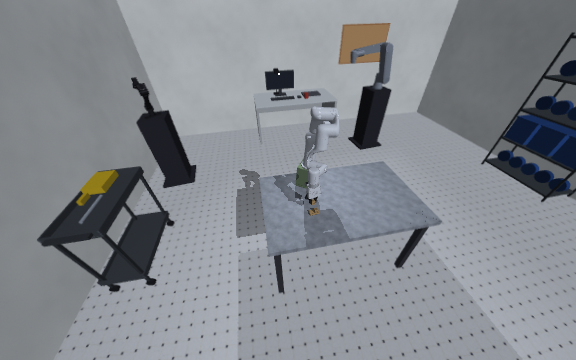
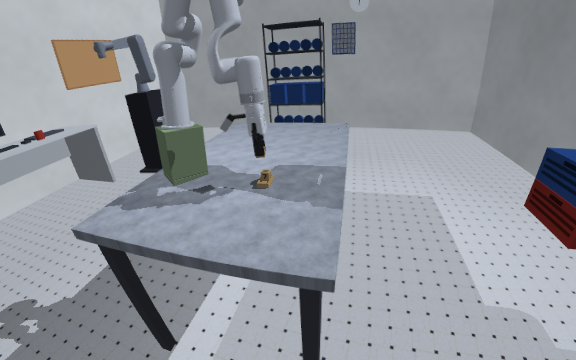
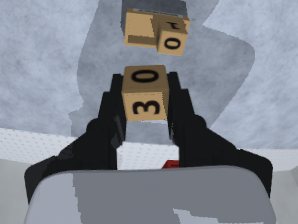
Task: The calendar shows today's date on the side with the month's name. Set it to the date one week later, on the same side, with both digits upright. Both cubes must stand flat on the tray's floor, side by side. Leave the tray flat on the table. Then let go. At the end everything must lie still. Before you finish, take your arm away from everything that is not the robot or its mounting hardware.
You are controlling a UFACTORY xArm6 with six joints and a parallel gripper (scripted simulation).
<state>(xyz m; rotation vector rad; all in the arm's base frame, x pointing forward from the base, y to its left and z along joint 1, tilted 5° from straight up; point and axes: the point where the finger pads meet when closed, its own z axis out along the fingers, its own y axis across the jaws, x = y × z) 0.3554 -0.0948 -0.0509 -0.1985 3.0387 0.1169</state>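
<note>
Now: the tray 130 mm below my hand and 20 mm to the left of it.
</note>
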